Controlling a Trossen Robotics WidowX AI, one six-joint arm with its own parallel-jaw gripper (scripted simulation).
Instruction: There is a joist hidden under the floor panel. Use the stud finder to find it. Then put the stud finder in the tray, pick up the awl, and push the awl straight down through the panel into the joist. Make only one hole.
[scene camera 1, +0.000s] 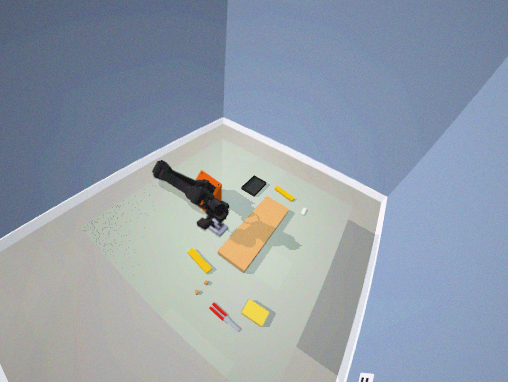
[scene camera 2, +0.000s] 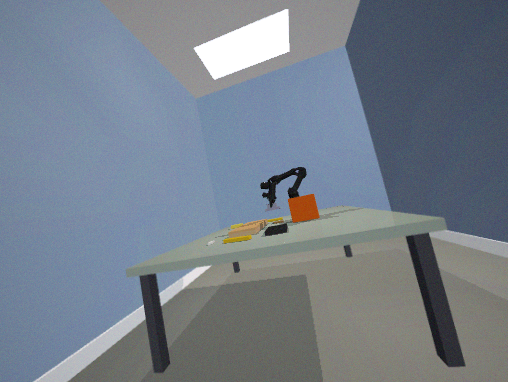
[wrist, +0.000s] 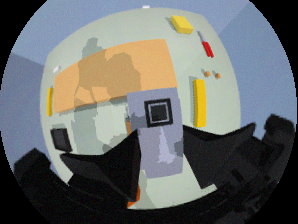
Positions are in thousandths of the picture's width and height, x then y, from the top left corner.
I see my gripper (wrist: 529, 569) and a stud finder (wrist: 525, 507).
